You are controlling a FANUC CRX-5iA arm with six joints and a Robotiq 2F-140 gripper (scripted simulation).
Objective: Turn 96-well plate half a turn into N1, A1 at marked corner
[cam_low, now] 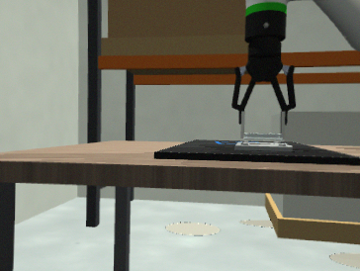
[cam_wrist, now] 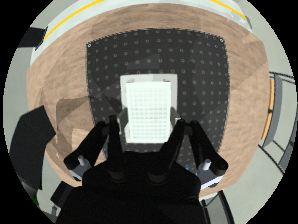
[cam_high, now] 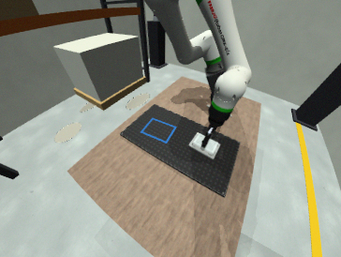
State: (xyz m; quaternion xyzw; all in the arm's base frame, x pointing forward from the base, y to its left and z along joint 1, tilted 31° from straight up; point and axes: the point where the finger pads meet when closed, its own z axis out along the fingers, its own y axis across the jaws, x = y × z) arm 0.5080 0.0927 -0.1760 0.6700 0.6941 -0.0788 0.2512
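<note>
The grey plate nest N1 lies 4 cm below my hand. Round my hand: white 96-well plate (2 cm below).
</note>
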